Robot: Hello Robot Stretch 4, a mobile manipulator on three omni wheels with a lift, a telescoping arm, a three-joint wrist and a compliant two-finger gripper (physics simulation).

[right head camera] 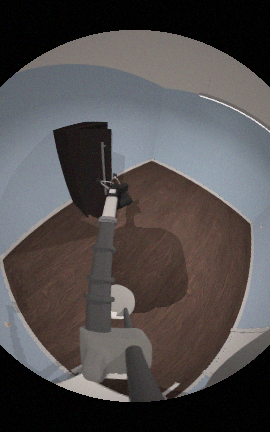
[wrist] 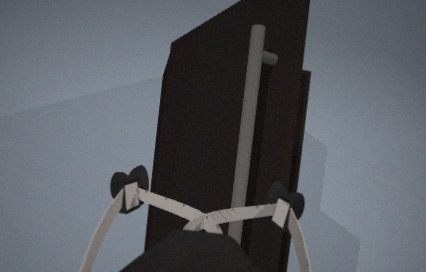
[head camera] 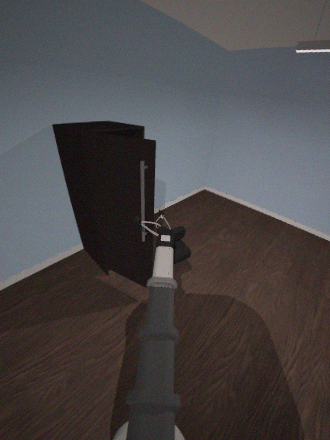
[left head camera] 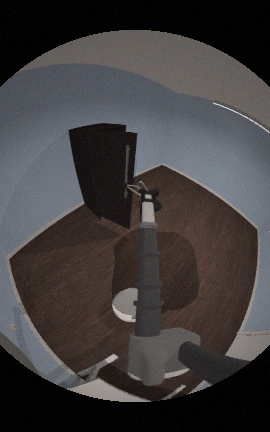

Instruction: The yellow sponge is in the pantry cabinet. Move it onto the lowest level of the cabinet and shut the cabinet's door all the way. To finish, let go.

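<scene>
The dark pantry cabinet stands against the left wall. Its door is ajar, with its free edge standing out from the body. The long grey vertical handle is on the door's outer face. My gripper is open, in front of the door near the handle's lower part. In the wrist view the handle runs behind the space between the spread fingertips. The yellow sponge does not show; the cabinet's inside is hidden.
My extended arm reaches over the wooden floor to the cabinet. Blue walls meet in a corner behind and to the right of the cabinet. A white round part shows low beside the arm.
</scene>
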